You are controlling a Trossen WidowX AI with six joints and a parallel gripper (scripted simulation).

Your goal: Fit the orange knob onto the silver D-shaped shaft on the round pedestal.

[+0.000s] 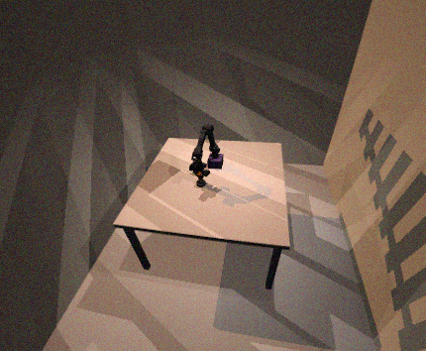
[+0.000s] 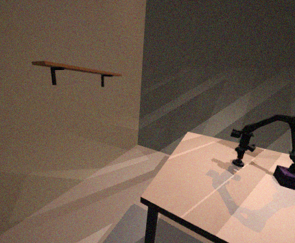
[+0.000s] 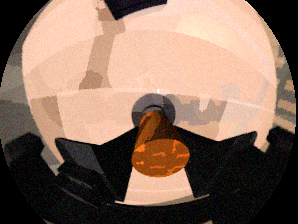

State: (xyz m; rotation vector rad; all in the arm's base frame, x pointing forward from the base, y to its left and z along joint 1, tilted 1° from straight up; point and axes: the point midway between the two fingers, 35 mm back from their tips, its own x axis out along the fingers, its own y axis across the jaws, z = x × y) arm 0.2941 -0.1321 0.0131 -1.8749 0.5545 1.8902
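Now: gripper tip 30 mm below the orange knob. Round my gripper tip: round dark pedestal: 40 mm below.
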